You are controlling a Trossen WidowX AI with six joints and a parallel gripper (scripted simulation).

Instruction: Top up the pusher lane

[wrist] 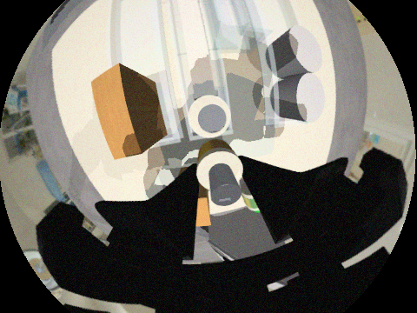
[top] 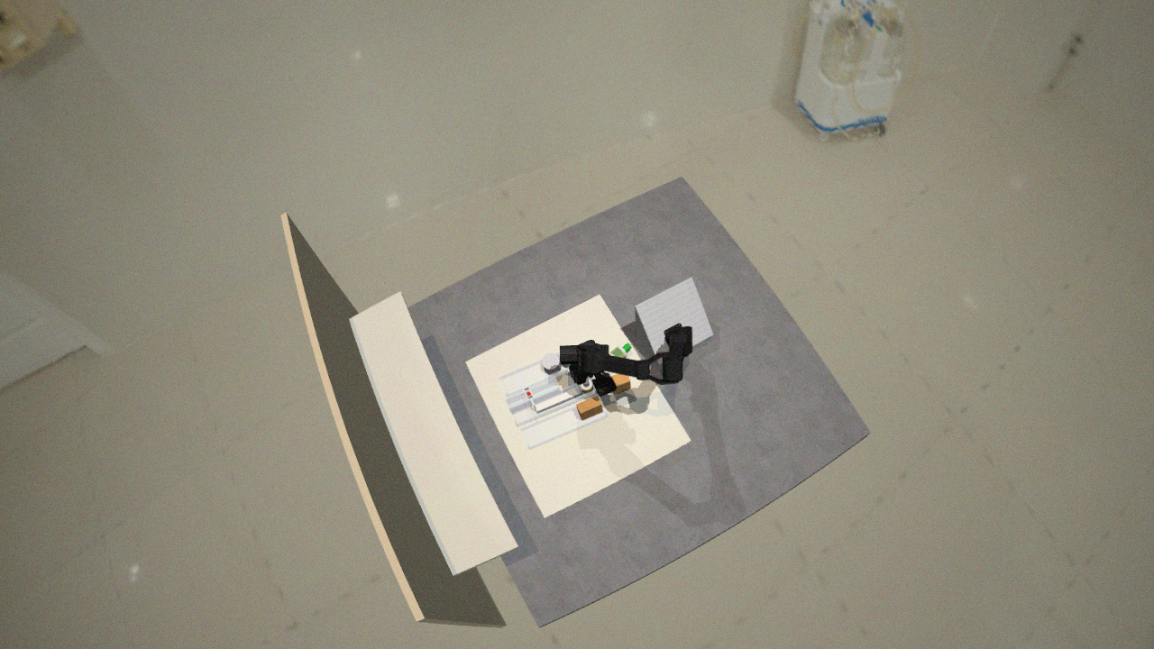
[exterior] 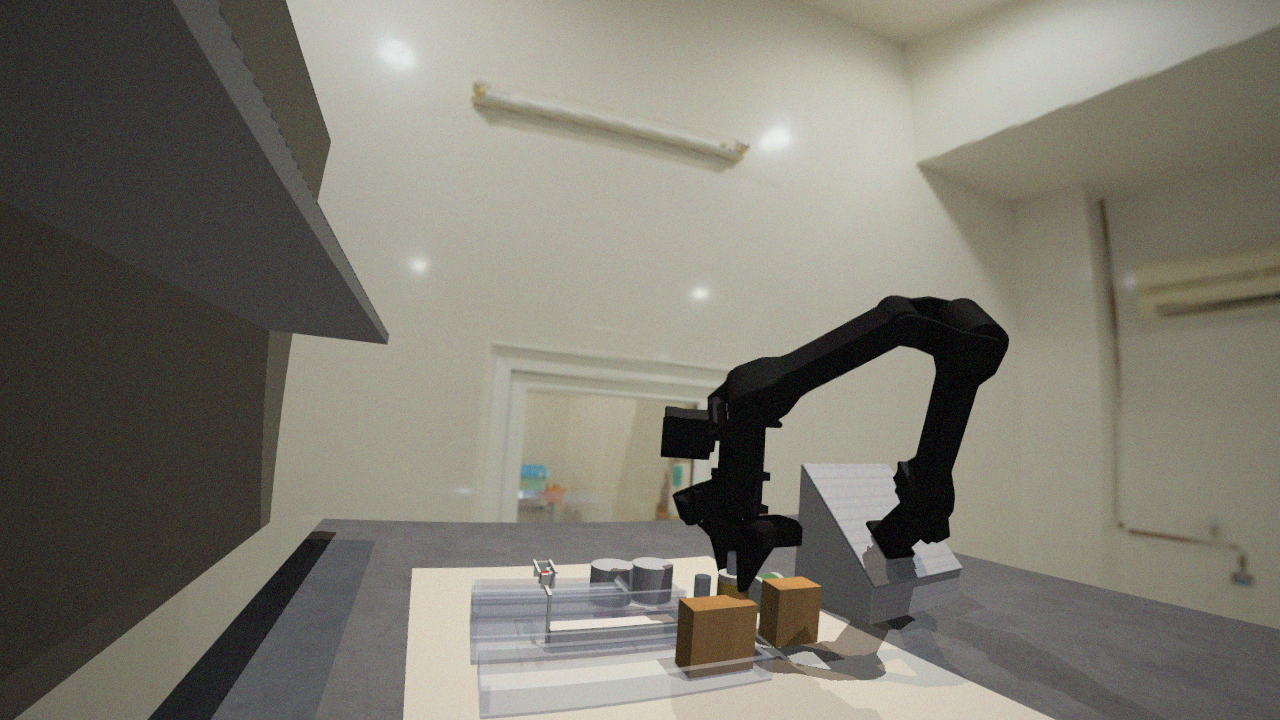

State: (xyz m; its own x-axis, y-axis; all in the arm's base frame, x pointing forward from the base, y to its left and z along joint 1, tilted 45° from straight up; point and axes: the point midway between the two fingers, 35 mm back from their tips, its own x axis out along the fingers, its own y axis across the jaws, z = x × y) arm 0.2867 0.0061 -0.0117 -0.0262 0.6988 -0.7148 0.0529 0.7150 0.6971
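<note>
The green-banded jar lies 120 mm behind my gripper tip, 60 mm to the right of it and 40 mm below it. Also, from my gripper tip: pusher plate 150 mm ahead, 40 mm to the right, 10 mm below; clear pusher lane 190 mm ahead, 40 mm to the right, 40 mm below; shelf 550 mm ahead, 20 mm to the left, 310 mm above.
</note>
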